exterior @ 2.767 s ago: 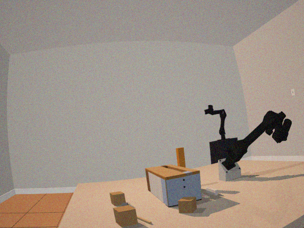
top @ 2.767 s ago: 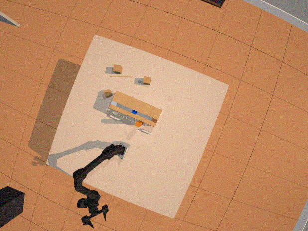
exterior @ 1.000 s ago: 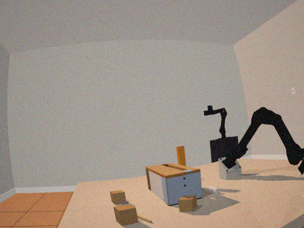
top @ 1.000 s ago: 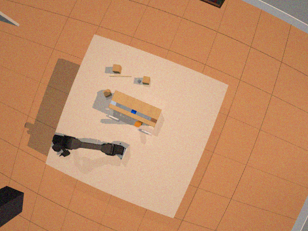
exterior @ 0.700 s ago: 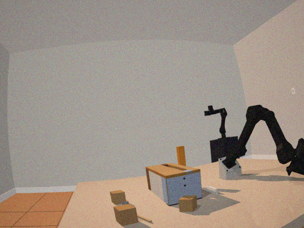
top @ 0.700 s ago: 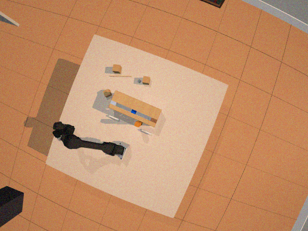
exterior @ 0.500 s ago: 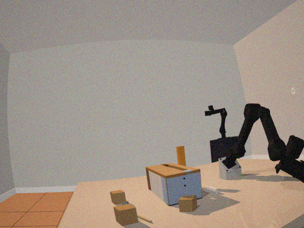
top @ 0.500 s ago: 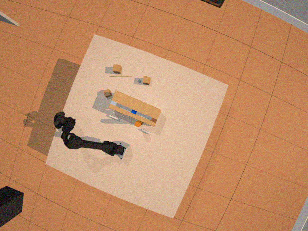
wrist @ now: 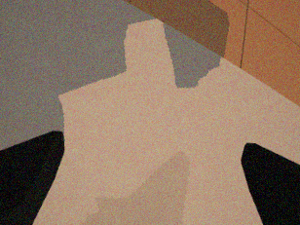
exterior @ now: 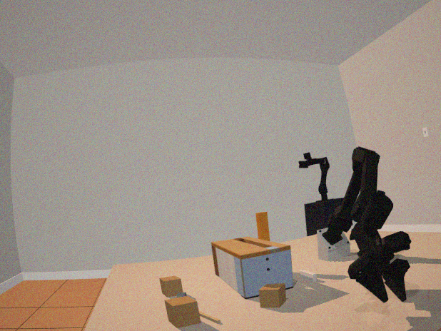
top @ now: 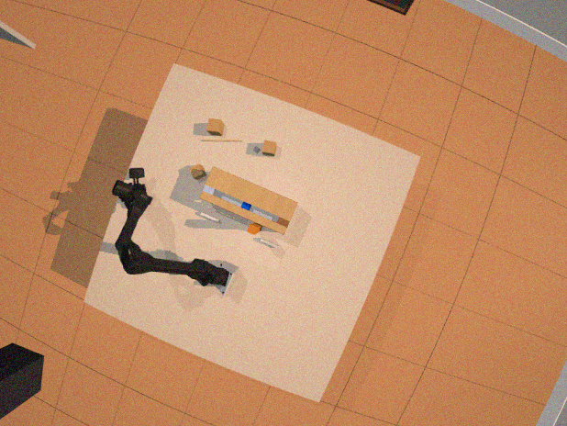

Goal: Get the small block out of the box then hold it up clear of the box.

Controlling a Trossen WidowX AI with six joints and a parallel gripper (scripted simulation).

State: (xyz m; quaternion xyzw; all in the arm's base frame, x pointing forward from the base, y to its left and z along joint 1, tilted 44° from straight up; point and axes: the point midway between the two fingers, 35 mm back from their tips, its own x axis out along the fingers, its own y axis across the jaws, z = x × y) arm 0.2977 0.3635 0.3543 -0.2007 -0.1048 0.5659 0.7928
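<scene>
Right now the box is 1 cm ahead of my gripper tip, 55 cm to the right of it and 4 cm above it. From my gripper tip the other things lie so: blue block: 3 cm ahead, 56 cm to the right, 7 cm above; orange bar: 6 cm behind, 62 cm to the right, 9 cm above.
</scene>
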